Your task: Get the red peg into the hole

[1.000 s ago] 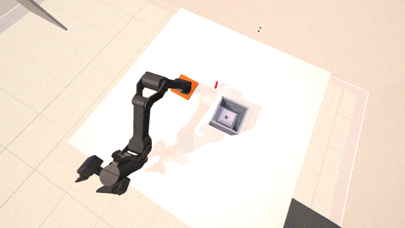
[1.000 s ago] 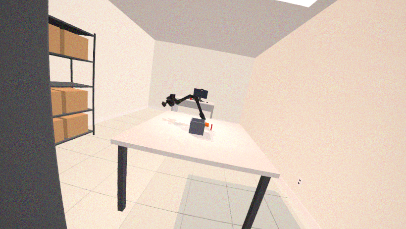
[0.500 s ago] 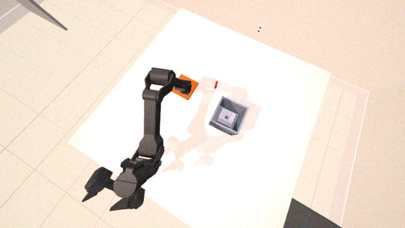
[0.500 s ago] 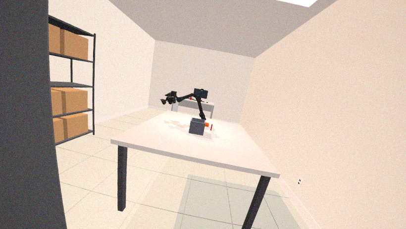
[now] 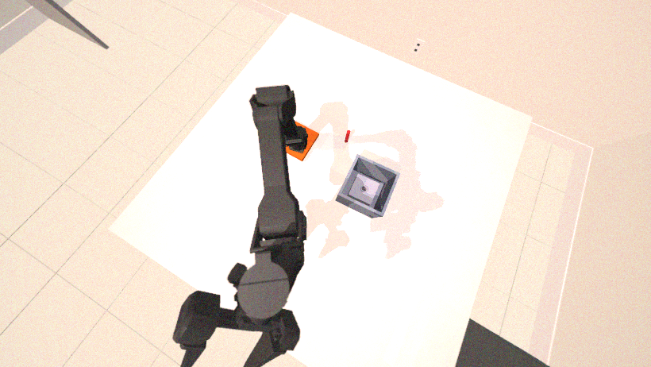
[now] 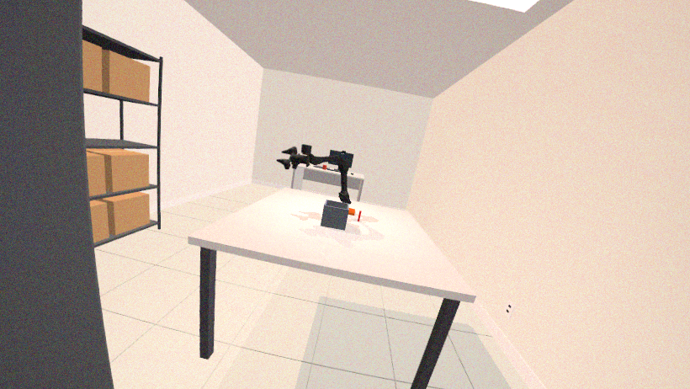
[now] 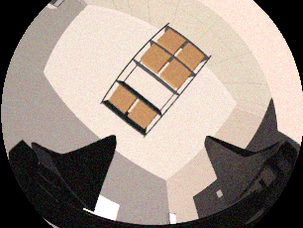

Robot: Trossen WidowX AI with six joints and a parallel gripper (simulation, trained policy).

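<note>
Right now my gripper tip is 60 mm short of the red peg, 630 mm to the right of it and 330 mm above it. From my gripper tip the other things lie so: pale plate: 190 mm ahead, 440 mm to the left, 320 mm below.
</note>
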